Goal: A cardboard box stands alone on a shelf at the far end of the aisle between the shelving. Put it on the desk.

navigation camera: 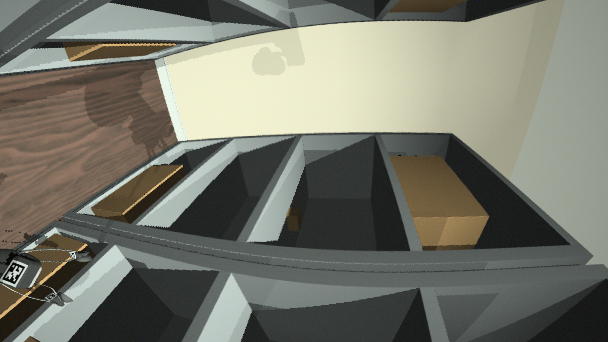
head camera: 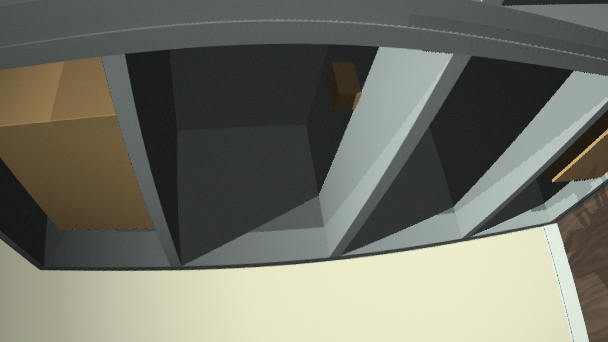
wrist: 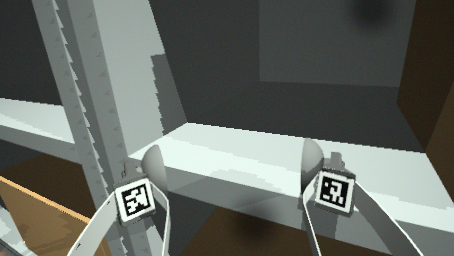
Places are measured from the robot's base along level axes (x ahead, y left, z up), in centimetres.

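Pixels of known places: gripper, fingertip midpoint: (navigation camera: 80,278) (wrist: 232,161).
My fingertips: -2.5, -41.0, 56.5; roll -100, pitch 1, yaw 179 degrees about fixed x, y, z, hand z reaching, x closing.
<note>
Ahead of a thing's pixels: the offset from my fingertips to its top centre, as dx, dy, dz. "*": to the spot under its first point. Level surfaces: height alone.
A small cardboard box {+42.3, -51.1, +47.6} (head camera: 345,80) (navigation camera: 294,220) stands alone in a dark compartment of the grey shelving {* +34.7, -27.0, +42.6} (head camera: 400,100) (navigation camera: 270,200). A much larger cardboard box {+45.5, -44.4, +115.3} (head camera: 75,170) (navigation camera: 435,185) fills most of a compartment nearby; I cannot tell for certain which one the task names. My gripper (navigation camera: 70,277) (wrist: 232,161) is open, its fingertips wide apart with nothing between them. It is at the lower left of the navigation view, in front of the nearer shelving and well apart from both boxes. The desk does not show in these views.
In the wrist view, a pale shelf board {dz -3.1} (wrist: 240,145) lies beyond the fingers and a grey upright (wrist: 95,75) stands left. Brown boxes show at the right edge (wrist: 442,90) and lower left (wrist: 45,215). A cream wall (head camera: 300,305) (navigation camera: 350,75) and wood floor {dz -56.5} (navigation camera: 50,135) border the shelving.
</note>
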